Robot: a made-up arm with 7 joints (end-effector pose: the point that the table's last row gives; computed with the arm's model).
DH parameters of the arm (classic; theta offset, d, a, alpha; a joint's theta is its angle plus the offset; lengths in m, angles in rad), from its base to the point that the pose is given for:
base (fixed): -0.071 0 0 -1.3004
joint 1: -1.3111 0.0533 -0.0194 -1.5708
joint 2: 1.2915 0 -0.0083 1.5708
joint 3: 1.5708 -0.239 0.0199 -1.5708
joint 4: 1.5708 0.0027 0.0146 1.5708
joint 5: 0 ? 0 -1.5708
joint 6: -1.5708 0 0.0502 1.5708
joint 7: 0 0 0 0
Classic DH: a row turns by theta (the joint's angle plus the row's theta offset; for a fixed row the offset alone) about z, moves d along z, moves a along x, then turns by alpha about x.
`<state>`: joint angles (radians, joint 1 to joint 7).
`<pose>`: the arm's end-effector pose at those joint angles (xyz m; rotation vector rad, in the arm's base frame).
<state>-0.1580 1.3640 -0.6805 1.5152 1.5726 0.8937 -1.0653</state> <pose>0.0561 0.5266 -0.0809 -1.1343 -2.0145 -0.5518</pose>
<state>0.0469 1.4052 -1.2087 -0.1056 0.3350 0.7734 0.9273</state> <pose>0.0182 0.2766 -0.2967 2.1099 0.3256 -0.3827</pose>
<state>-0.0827 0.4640 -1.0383 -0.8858 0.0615 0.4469 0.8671</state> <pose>0.0818 -0.0659 -0.1555 0.1076 -0.0874 -0.2256</pose>
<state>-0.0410 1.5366 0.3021 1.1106 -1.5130 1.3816 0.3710</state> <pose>0.1070 0.4944 -0.0489 -0.5677 1.3692 1.1964</pose>
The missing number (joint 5, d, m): 0.2058
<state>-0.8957 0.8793 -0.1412 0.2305 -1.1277 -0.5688 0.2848</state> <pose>0.3844 0.2016 0.0021 -0.4342 -0.8483 0.1432</pose>
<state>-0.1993 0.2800 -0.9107 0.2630 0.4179 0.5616 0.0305</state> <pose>0.1396 -0.0335 -0.3905 1.0233 0.6808 -0.7654</pose>
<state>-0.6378 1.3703 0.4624 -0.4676 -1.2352 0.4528 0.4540</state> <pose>0.2294 0.1818 0.1516 0.1924 -0.5574 0.0693</pose>
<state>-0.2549 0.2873 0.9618 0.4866 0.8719 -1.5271 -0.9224</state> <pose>0.1699 0.2891 -0.2690 1.3347 -0.1192 -0.8354</pose>
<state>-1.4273 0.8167 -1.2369 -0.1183 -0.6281 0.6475 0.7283</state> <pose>0.3595 -0.0391 -0.0804 0.9939 -0.1709 -0.1697</pose>
